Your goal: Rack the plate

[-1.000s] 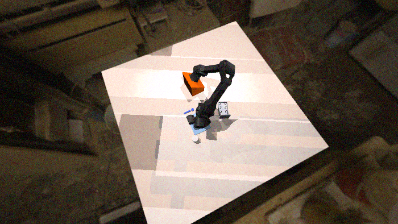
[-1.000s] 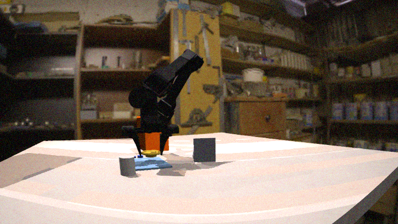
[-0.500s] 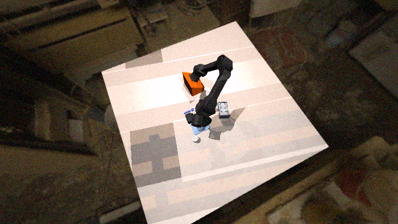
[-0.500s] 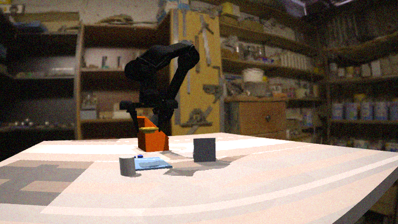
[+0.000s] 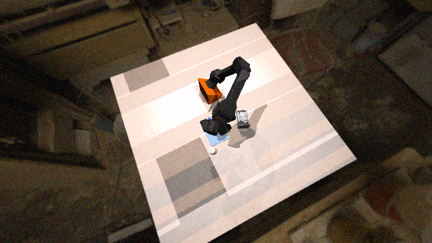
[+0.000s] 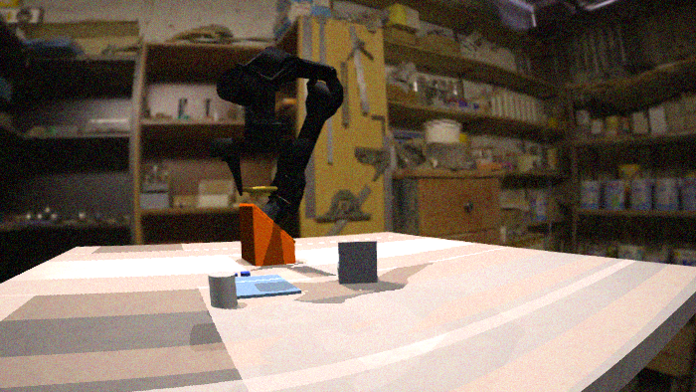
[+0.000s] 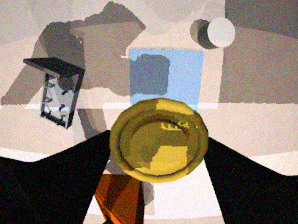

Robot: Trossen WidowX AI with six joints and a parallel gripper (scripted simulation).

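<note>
Right now my gripper tip is 19 cm to the right of the dish rack, 15 cm above it and 2 cm past it. From my gripper tip the other things lie so: yellow plate: 1 cm above; then light blue mat: 17 cm below, 2 cm to the right.
</note>
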